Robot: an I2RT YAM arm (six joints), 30 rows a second.
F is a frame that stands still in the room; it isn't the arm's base.
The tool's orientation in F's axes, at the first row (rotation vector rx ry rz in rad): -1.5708, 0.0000, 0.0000
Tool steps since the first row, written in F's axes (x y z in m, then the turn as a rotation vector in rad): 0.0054, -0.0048, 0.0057, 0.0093, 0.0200, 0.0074; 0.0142, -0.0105, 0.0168, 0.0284, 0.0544, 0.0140; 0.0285, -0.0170, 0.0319, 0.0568, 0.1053, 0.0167; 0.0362, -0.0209, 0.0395, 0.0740, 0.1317, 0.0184; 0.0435, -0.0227, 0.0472, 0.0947, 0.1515, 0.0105; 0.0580, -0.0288, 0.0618, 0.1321, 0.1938, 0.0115; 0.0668, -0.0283, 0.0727, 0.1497, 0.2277, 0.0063; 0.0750, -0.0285, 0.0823, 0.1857, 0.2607, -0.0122; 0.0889, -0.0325, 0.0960, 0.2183, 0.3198, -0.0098
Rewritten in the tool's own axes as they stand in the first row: 0.0054, -0.0057, -0.0048, 0.0093, -0.0074, 0.0200; 0.0142, -0.0168, -0.0105, 0.0284, -0.0140, 0.0544; 0.0285, -0.0319, -0.0170, 0.0568, -0.0167, 0.1053; 0.0362, -0.0395, -0.0209, 0.0740, -0.0184, 0.1317; 0.0435, -0.0472, -0.0227, 0.0947, -0.0105, 0.1515; 0.0580, -0.0618, -0.0288, 0.1321, -0.0115, 0.1938; 0.0668, -0.0727, -0.0283, 0.1497, -0.0063, 0.2277; 0.0750, -0.0823, -0.0285, 0.1857, 0.0122, 0.2607; 0.0889, -0.0960, -0.0325, 0.2183, 0.0098, 0.3198
